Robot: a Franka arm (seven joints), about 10 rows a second.
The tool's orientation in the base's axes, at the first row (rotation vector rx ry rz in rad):
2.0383 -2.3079 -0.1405
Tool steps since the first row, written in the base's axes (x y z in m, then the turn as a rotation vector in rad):
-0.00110 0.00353 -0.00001 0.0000 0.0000 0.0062
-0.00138 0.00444 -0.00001 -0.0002 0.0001 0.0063
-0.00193 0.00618 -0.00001 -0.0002 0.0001 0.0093
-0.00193 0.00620 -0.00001 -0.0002 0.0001 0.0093
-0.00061 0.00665 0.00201 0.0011 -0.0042 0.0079
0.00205 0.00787 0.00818 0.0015 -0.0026 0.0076
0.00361 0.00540 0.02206 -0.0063 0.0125 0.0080
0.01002 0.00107 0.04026 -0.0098 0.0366 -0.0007
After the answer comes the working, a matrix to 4 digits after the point.
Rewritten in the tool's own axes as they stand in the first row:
-0.00337 0.00152 0.00023 -0.0001 0.0007 -0.0062
-0.00423 0.00190 0.00028 -0.0002 0.0009 -0.0062
-0.00589 0.00266 0.00039 -0.0002 0.0012 -0.0092
-0.00591 0.00266 0.00039 -0.0002 0.0012 -0.0092
-0.00655 0.00163 -0.00174 0.0039 -0.0007 -0.0081
-0.00819 -0.00018 -0.00812 0.0023 -0.0010 -0.0078
-0.00616 -0.00053 -0.02215 -0.0117 0.0086 -0.0069
-0.00295 -0.00543 -0.04104 -0.0351 0.0141 0.0028

The tool's axes in the first row as the columns of a matrix, in the base's axes (rounded; the answer above uses it unrounded):
-0.1244 -0.9867 -0.1046
-0.9921 0.1220 0.0290
-0.0159 0.1074 -0.9941

